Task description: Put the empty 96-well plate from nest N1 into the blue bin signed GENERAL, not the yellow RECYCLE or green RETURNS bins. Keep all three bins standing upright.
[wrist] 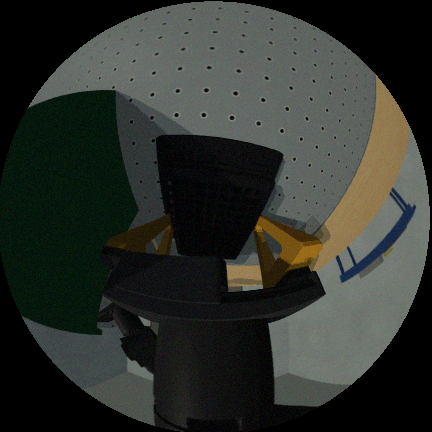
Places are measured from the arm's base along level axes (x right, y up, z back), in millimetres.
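Pixels of known places: gripper, fingertip midpoint: (213,217).
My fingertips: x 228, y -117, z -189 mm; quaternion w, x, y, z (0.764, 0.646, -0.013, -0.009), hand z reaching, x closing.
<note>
Ahead of a thing's pixels: the offset from my fingertips to its top centre. "*": to the spot under its first point. Level surfaces: height alone.
The 96-well plate {dx -1, dy +13, dz +6 mm} (222,172) is very dark in the wrist view and stands between the two orange fingers, in the middle of the frame. Its rows of wells show faintly. My gripper (213,217) is shut on the plate, with one finger against each side. The plate is above the grey perforated board, and a shadow shows beside it. A large dark green surface {* dx -107, dy +61, dz -72 mm} (60,205) fills the left of the view, close by; no sign on it is readable. The blue GENERAL bin, the yellow RECYCLE bin and nest N1 cannot be made out in this view.
The grey perforated board {dy -32 mm} (300,75) spans the top of the view. A light wooden strip (387,130) runs along its right edge. Beyond that is a blue frame-like object (382,247) with legs. A dark jointed part (137,342) shows at the lower left.
</note>
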